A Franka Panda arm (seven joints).
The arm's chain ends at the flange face. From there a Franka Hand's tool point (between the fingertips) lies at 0.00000 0.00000 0.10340 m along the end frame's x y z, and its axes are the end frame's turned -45 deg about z.
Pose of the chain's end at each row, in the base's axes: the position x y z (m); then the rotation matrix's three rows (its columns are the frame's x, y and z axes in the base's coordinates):
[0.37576 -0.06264 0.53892], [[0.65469 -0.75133 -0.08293], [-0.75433 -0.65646 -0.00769], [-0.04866 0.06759 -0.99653]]
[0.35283 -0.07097 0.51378], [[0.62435 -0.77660 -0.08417], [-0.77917 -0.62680 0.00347], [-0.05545 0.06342 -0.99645]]
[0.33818 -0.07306 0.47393], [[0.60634 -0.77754 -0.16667], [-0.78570 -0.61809 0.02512], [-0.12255 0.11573 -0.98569]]
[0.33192 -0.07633 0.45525], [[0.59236 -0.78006 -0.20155], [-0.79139 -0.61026 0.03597], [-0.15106 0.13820 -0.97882]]
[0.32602 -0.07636 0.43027], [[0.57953 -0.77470 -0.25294], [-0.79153 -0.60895 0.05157], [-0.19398 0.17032 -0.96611]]
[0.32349 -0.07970 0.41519], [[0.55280 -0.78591 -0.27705], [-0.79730 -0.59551 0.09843], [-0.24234 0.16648 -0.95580]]
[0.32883 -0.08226 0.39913], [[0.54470 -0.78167 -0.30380], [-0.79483 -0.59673 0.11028], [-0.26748 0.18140 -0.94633]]
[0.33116 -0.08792 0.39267], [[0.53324 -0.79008 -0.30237], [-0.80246 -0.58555 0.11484], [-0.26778 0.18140 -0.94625]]
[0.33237 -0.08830 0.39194], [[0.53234 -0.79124 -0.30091], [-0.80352 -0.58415 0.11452], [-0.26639 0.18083 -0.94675]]
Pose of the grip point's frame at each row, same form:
[0.36719 -0.06344 0.43588], [[0.99421 -0.06833 -0.08293], [-0.06920 -0.99758 -0.00769], [-0.08220 0.01339 -0.99653]]
[0.34413 -0.07061 0.41075], [[0.99062 -0.10766 -0.08417], [-0.10774 -0.99417 0.00347], [-0.08405 0.00564 -0.99645]]
[0.32095 -0.07046 0.37201], [[0.97855 -0.12106 -0.16667], [-0.11852 -0.99263 0.02512], [-0.16849 -0.00482 -0.98569]]
[0.31108 -0.07261 0.35404], [[0.97045 -0.13272 -0.20155], [-0.12808 -0.99112 0.03597], [-0.20454 -0.00909 -0.97882]]
[0.29987 -0.07103 0.33037], [[0.95759 -0.13801 -0.25294], [-0.12910 -0.99029 0.05157], [-0.25760 -0.01673 -0.96611]]
[0.29484 -0.06952 0.31636], [[0.94661 -0.16483 -0.27705], [-0.14269 -0.98487 0.09843], [-0.28908 -0.05364 -0.95580]]
[0.29742 -0.07086 0.30128], [[0.93789 -0.16756 -0.30380], [-0.14008 -0.98398 0.11028], [-0.31741 -0.06087 -0.94633]]
[0.29989 -0.07605 0.29483], [[0.93573 -0.18161 -0.30237], [-0.15338 -0.98147 0.11484], [-0.31762 -0.06108 -0.94625]]
[0.30126 -0.07646 0.29405], [[0.93591 -0.18307 -0.30091], [-0.15512 -0.98123 0.11452], [-0.31623 -0.06050 -0.94675]]

